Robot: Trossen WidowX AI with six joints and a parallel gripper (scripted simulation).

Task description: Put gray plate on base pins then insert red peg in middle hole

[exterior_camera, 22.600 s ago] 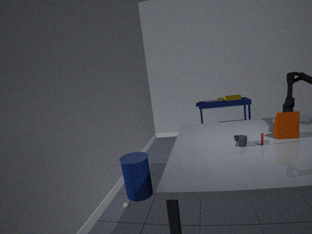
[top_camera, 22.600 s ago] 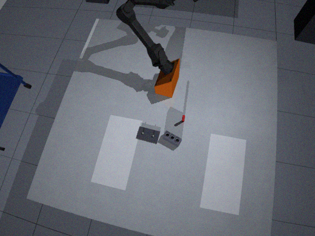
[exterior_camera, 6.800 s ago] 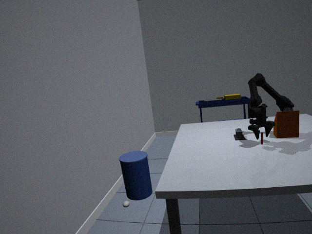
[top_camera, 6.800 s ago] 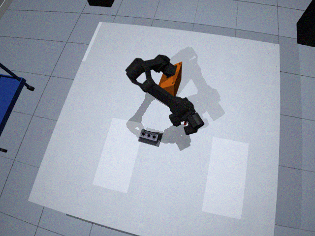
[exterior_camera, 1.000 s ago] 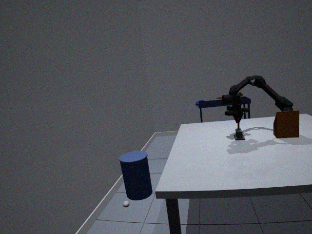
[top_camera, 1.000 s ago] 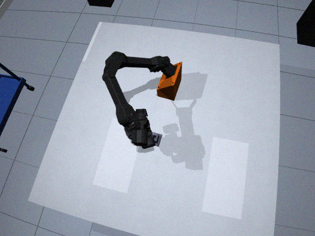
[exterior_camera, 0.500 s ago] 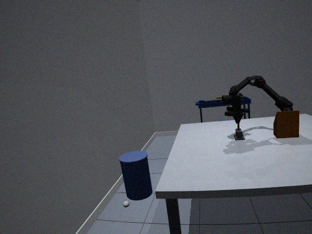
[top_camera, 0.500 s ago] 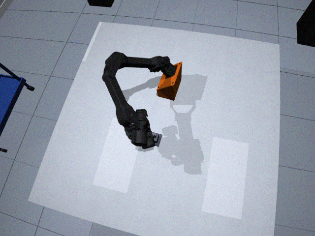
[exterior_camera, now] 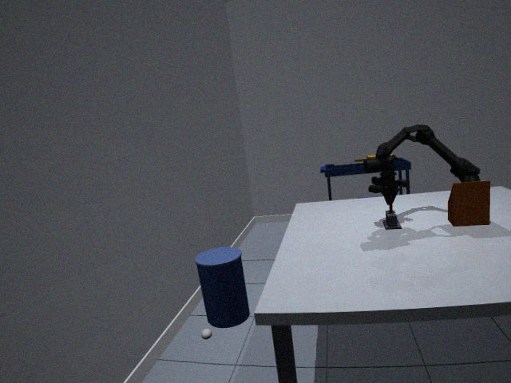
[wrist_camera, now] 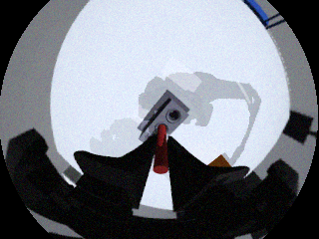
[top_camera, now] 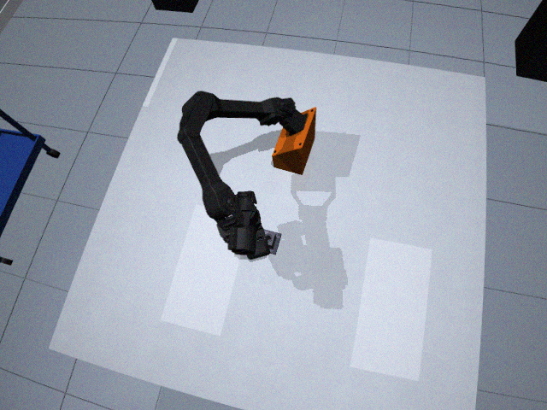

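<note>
Now: the red peg 1 cm to the left of my gripper tip. The rest, counted from my gripper tip: gray plate: 5 cm below; dark base: 9 cm below, 1 cm to the left.
</note>
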